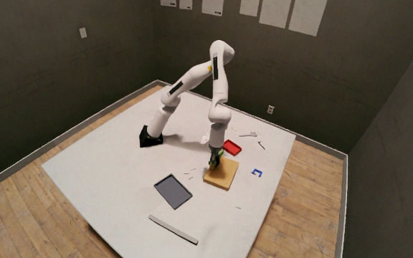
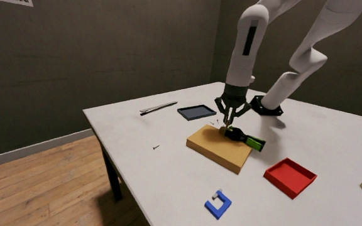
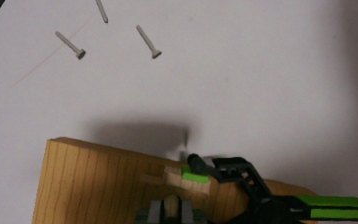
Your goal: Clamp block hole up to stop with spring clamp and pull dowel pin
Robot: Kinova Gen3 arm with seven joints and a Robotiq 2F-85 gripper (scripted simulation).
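My gripper is now 20 mm above the dowel pin. Round my hand: grey tray: 260 mm to the right, 90 mm below, 50 mm behind; then red tray: 220 mm to the left, 90 mm below, 40 mm behind; then small wooden block: 50 mm below.
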